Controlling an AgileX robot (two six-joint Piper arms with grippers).
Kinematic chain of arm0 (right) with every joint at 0, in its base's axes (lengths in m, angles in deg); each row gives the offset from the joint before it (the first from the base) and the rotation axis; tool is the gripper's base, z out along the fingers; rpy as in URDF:
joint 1: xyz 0 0 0.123 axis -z
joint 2: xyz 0 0 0 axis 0.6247 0.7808 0
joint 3: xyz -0.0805 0.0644 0.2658 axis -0.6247 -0.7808 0
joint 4: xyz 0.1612 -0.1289 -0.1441 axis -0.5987 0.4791 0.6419
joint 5: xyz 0 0 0 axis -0.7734 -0.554 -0.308
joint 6: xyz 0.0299 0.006 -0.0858 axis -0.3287 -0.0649 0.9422
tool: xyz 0 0 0 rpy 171.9 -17.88 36.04
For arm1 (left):
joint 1: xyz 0 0 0.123 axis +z
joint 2: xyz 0 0 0 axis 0.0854 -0.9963 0
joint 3: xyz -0.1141 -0.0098 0.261 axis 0.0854 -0.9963 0
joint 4: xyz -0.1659 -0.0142 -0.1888 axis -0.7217 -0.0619 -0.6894
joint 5: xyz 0 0 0 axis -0.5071 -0.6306 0.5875
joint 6: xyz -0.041 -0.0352 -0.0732 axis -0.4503 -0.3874 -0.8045
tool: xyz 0 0 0 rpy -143.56 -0.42 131.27
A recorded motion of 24 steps. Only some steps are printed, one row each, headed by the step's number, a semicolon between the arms.
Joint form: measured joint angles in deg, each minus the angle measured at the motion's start. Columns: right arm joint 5, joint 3, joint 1, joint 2, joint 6, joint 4; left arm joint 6, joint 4, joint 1, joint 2, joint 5, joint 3.
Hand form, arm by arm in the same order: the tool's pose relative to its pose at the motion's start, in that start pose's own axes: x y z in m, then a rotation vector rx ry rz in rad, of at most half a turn. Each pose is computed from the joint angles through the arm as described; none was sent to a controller.
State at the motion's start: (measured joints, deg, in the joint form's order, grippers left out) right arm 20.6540 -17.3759 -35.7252 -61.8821 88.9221 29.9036; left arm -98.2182 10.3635 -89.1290 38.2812 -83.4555 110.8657
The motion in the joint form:
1: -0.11 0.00 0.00 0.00 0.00 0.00; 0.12 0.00 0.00 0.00 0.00 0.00
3: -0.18 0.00 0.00 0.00 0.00 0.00; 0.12 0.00 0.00 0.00 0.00 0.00
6: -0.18 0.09 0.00 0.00 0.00 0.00; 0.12 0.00 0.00 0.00 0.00 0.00
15: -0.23 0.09 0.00 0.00 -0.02 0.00; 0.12 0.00 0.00 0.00 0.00 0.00
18: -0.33 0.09 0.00 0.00 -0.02 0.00; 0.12 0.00 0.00 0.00 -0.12 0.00
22: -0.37 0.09 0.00 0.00 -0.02 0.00; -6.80 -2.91 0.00 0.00 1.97 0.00
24: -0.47 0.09 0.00 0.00 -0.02 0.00; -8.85 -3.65 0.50 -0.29 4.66 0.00
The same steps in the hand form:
1: 0.0002 0.0000 0.0000 0.0000 0.0019 0.0000; 0.0000 0.0000 0.0000 0.0000 0.0000 0.0021
3: 0.0003 0.0000 0.0000 0.0000 0.0031 0.0000; 0.0000 0.0000 0.0000 0.0000 0.0000 0.0021
6: -0.0002 -0.0001 -0.0002 0.0002 0.0016 0.0001; 0.0000 0.0000 0.0000 0.0000 0.0000 0.0021
15: -0.0001 -0.0001 -0.0002 0.0002 0.0025 0.0004; 0.0000 0.0000 0.0000 0.0000 0.0000 0.0021
18: 0.0000 -0.0001 -0.0002 0.0002 0.0042 0.0004; 0.0000 0.0002 0.0000 -0.0021 0.0000 0.0021
22: 0.0001 -0.0001 -0.0002 0.0002 0.0049 0.0004; 0.0039 -0.0031 -0.0001 0.0315 0.0449 -0.1462
24: 0.0002 -0.0001 -0.0002 0.0002 0.0066 0.0004; 0.0048 -0.0074 0.0002 0.0669 0.0574 -0.1886

